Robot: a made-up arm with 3 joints. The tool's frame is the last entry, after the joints.
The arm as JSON. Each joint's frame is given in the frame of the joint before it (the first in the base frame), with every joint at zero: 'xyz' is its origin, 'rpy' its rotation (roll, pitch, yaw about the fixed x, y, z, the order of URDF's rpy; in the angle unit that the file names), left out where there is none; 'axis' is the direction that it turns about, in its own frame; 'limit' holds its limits. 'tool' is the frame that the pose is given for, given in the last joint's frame.
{
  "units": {
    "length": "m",
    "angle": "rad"
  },
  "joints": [
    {
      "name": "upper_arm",
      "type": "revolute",
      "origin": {
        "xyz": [
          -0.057,
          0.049,
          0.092
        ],
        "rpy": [
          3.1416,
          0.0,
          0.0
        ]
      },
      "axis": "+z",
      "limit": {
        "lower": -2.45,
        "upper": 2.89
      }
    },
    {
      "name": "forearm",
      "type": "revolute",
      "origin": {
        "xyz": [
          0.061,
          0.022,
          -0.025
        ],
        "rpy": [
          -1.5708,
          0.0,
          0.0
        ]
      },
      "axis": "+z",
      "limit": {
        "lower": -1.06,
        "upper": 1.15
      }
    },
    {
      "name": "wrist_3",
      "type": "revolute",
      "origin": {
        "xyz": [
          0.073,
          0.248,
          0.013
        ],
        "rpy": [
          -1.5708,
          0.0,
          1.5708
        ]
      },
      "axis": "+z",
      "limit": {
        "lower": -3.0,
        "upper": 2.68
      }
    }
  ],
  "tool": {
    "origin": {
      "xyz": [
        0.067,
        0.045,
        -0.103
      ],
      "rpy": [
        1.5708,
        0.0,
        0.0
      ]
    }
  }
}
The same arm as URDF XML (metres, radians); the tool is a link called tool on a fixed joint. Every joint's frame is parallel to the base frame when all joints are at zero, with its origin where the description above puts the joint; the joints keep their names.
<robot name="arm">
<link name="base"/>
<link name="link1"/>
<link name="link2"/>
<link name="link3"/>
<link name="tool"/>
<joint name="upper_arm" type="revolute"><parent link="base"/><child link="link1"/><origin xyz="-0.057 0.049 0.092"/><axis xyz="0 0 -1"/><limit lower="-2.45" upper="2.89"/></joint>
<joint name="forearm" type="revolute"><parent link="link1"/><child link="link2"/><origin xyz="0.061 -0.022 0.025"/><axis xyz="0 -1 0"/><limit lower="-1.06" upper="1.15"/></joint>
<joint name="wrist_3" type="revolute"><parent link="link2"/><child link="link3"/><origin xyz="0.073 -0.013 0.248"/><axis xyz="-1 0 0"/><limit lower="-3" upper="2.68"/></joint>
<joint name="tool_joint" type="fixed"><parent link="link3"/><child link="tool"/><origin xyz="0.103 0.045 0.067" rpy="1.5708 -1.5708 0"/></joint>
</robot>

